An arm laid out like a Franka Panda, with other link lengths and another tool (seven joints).
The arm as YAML. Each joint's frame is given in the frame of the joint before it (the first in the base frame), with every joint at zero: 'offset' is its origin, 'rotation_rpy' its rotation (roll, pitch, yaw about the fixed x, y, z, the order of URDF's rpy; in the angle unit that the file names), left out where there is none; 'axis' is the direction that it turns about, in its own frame. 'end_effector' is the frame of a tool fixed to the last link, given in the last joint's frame.
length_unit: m
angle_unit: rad
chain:
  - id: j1
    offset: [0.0, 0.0, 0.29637]
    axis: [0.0, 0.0, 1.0]
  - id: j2
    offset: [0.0, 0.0, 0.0]
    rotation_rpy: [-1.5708, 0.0, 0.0]
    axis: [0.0, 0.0, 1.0]
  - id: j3
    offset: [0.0, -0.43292, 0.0]
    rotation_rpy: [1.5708, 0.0, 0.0]
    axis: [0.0, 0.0, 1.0]
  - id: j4
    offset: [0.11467, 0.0, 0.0]
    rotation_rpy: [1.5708, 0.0, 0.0]
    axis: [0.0, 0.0, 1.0]
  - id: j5
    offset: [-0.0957, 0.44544, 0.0]
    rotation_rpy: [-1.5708, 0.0, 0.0]
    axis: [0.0, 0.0, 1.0]
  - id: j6
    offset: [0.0, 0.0, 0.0]
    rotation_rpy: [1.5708, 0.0, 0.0]
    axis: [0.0, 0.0, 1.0]
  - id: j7
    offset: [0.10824, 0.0, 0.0]
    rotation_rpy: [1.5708, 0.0, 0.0]
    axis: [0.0, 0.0, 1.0]
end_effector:
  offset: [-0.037, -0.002, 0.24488]
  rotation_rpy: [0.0, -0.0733, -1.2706]
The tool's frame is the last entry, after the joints.
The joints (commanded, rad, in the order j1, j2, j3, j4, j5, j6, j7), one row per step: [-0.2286 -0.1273 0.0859 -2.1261 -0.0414 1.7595 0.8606]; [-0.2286 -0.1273 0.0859 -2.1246 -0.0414 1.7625 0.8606]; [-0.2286 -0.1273 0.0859 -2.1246 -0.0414 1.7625 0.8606]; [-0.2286 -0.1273 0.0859 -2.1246 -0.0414 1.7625 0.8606]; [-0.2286 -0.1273 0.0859 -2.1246 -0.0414 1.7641 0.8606]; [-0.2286 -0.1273 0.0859 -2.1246 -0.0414 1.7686 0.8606]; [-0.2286 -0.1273 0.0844 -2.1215 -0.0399 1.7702 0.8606]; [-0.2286 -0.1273 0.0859 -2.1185 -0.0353 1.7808 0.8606]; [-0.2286 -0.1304 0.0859 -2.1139 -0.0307 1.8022 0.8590]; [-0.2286 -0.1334 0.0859 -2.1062 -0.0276 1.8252 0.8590]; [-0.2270 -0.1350 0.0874 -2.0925 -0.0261 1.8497 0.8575]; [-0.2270 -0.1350 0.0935 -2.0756 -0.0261 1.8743 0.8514]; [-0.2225 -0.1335 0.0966 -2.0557 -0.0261 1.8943 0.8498]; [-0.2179 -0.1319 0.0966 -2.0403 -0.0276 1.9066 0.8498]
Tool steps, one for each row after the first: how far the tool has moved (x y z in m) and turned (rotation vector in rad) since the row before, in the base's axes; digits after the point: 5 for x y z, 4 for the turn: [0.00130 -0.00016 0.00078 -0.0006 -0.0045 0.0002]; [0.00000 0.00000 0.00000 0.0000 0.0000 0.0000]; [0.00000 0.00000 0.00000 0.0000 0.0000 0.0000]; [0.00041 -0.00005 0.00004 -0.0002 -0.0016 0.0001]; [0.00115 -0.00014 0.00012 -0.0006 -0.0045 0.0002]; [0.00148 -0.00067 0.00155 0.0009 -0.0049 -0.0020]; [0.00404 0.00135 0.00182 0.0022 -0.0140 0.0001]; [0.00691 0.00015 0.00474 0.0003 -0.0294 0.0006]; [0.00831 -0.00034 0.00648 -0.0020 -0.0337 -0.0003]; [0.01078 0.00072 0.00908 -0.0041 -0.0395 0.0050]; [0.01179 0.00202 0.01019 -0.0057 -0.0408 0.0132]; [0.01175 0.00312 0.01100 -0.0050 -0.0380 0.0102]; [0.00811 0.00156 0.00824 -0.0044 -0.0257 0.0058]
